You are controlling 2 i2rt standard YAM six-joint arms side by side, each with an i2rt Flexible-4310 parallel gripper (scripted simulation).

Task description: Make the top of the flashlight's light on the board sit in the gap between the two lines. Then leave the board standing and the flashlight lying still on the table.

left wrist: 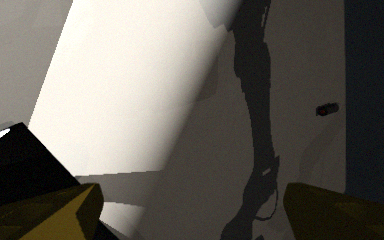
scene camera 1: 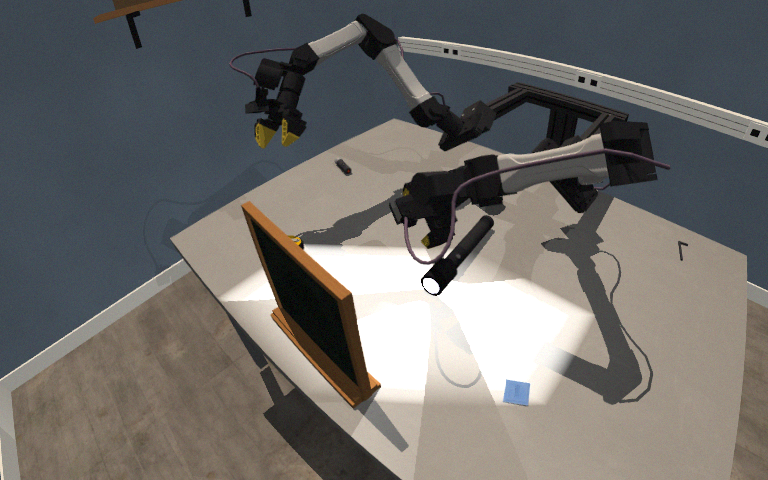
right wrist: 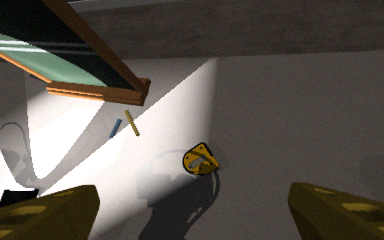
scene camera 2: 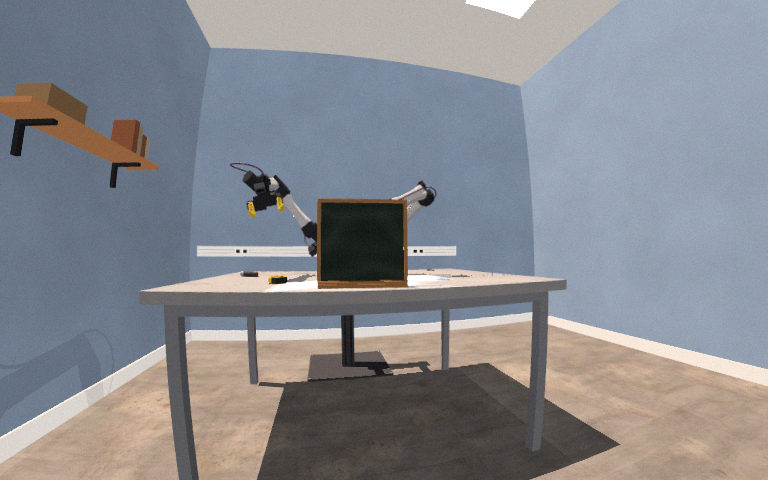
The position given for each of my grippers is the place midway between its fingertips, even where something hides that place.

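Left wrist view: my left gripper (left wrist: 193, 192). A wood-framed board out of frame in the left wrist view. Right wrist view: my right gripper (right wrist: 193, 191), a black tape measure (right wrist: 199, 160). Scene camera 1: my right gripper (scene camera 1: 272, 147), the wood-framed board (scene camera 1: 307, 312), a black flashlight (scene camera 1: 444, 271). Scene camera 2: the wood-framed board (scene camera 2: 361, 243). Scene camera 2 misses the black flashlight, hidden by the wood-framed board.
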